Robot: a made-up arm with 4 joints.
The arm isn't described. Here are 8 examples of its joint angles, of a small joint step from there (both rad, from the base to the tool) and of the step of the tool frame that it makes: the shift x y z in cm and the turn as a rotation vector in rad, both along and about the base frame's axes.
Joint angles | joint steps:
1: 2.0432 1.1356 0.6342 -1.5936 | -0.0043 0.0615 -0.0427 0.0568
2: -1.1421 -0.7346 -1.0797 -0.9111 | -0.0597 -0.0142 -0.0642 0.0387
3: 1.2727 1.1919 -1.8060 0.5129 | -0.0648 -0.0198 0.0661 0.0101
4: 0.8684 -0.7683 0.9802 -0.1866 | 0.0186 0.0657 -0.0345 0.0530
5: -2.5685 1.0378 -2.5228 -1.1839 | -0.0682 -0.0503 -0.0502 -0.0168
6: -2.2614 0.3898 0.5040 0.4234 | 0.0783 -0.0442 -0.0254 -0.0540
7: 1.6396 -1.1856 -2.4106 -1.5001 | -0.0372 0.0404 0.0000 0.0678
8: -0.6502 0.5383 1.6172 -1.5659 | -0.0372 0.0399 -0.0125 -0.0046
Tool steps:
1: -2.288 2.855 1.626 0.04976 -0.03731 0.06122
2: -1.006 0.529 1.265 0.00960 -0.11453 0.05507
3: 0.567 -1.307 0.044 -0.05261 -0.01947 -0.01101
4: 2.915 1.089 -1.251 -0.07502 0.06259 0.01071
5: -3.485 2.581 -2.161 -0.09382 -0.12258 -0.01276
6: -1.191 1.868 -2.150 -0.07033 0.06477 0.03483
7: 1.376 1.801 2.595 0.04134 -0.06142 0.02694
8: 0.309 1.941 -1.700 -0.02363 -0.01744 -0.01695
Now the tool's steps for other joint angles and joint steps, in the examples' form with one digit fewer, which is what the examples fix.
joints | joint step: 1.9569 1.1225 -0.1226 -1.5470 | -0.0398 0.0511 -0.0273 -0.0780
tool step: -0.40 -1.18 -0.17 0.0500 0.0139 -0.0283
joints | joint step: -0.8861 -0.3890 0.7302 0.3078 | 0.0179 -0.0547 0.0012 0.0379
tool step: 0.52 -0.70 0.74 0.0336 -0.0199 0.0014
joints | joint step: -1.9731 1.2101 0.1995 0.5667 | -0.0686 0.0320 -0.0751 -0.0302
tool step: 0.99 0.68 2.55 -0.0787 -0.0585 0.0025
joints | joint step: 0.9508 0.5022 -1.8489 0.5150 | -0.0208 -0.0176 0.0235 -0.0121
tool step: -0.82 -0.24 0.69 -0.0094 -0.0122 0.0002
